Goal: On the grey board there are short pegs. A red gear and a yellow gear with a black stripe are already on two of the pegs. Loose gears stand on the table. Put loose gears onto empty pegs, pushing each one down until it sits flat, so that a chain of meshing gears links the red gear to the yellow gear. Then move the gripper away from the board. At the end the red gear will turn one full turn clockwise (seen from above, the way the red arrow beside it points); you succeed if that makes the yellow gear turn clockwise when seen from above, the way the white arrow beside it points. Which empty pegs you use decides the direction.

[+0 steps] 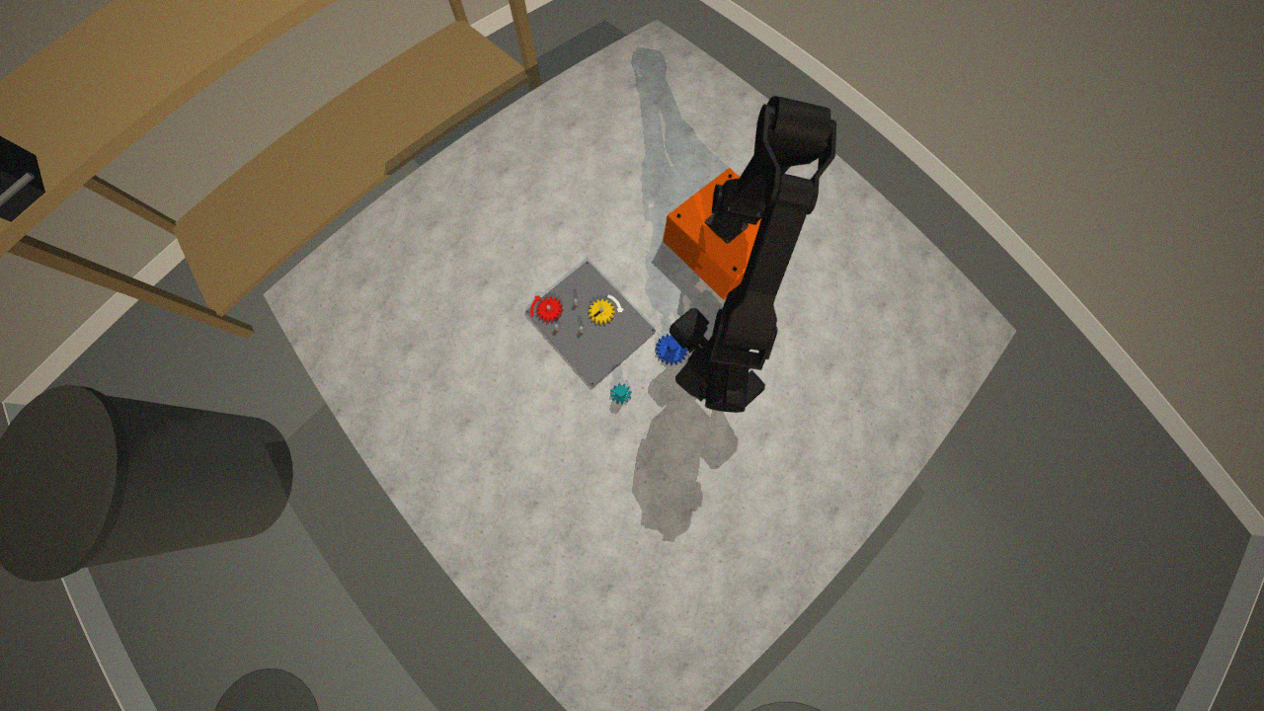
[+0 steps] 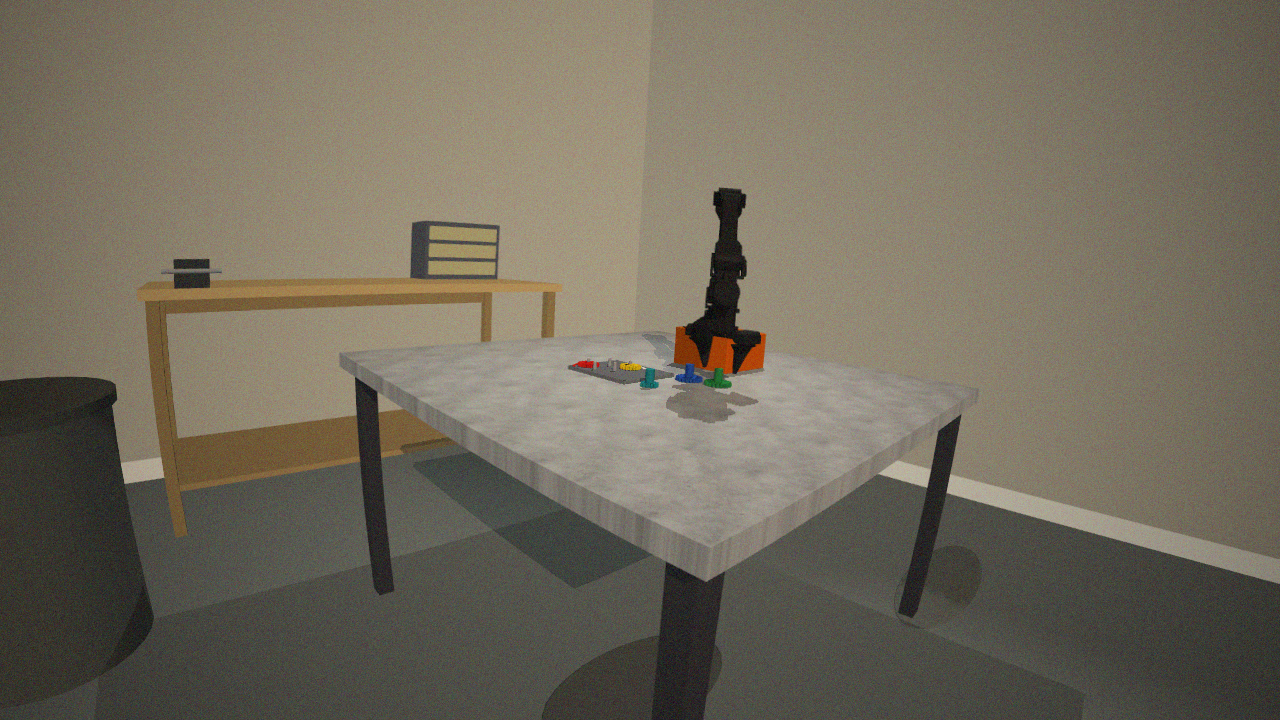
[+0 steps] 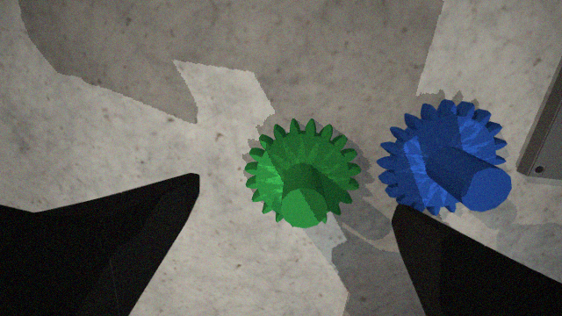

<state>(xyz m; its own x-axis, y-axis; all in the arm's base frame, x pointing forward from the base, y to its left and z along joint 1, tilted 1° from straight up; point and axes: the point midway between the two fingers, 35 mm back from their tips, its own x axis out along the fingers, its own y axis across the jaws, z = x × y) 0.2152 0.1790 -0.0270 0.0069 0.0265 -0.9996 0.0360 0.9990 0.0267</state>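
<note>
Right now my gripper tip is 20 mm above the green gear. From my gripper tip the other things lie so: teal gear (150 mm ahead, 80 mm to the right, 20 mm below); then blue gear (80 mm to the right, 20 mm below, 20 mm ahead); then yellow gear (230 mm to the right, 70 mm ahead, 20 mm below).
</note>
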